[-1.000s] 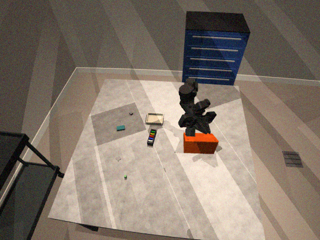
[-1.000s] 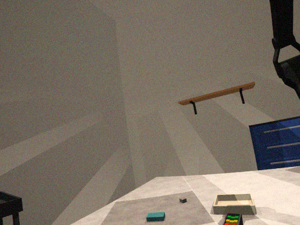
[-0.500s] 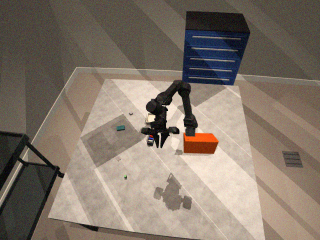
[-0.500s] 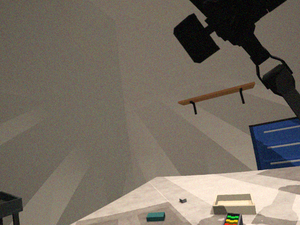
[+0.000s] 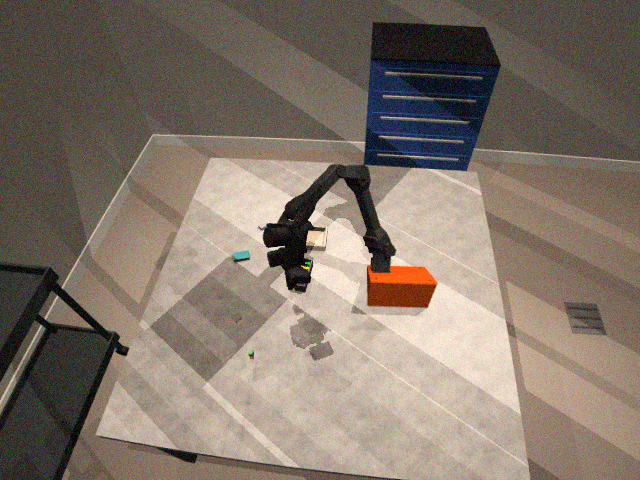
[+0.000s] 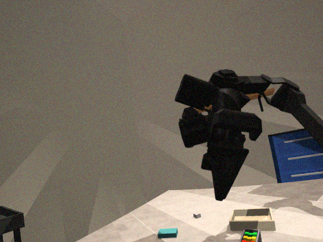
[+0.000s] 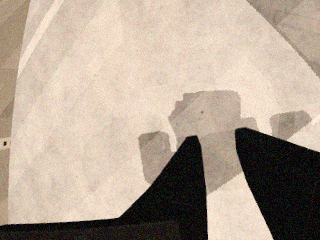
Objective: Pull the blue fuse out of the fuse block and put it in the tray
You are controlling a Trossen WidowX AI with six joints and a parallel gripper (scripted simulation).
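Now: the tray 3 cm behind my gripper tip, 35 cm to the right of it and 20 cm below it. Also, from my gripper tip: small grey cube 18 cm ahead, 41 cm to the right, 19 cm below; then small green cube 13 cm ahead, 14 cm to the left, 19 cm below; then teal block 24 cm ahead, 25 cm to the right, 19 cm below.
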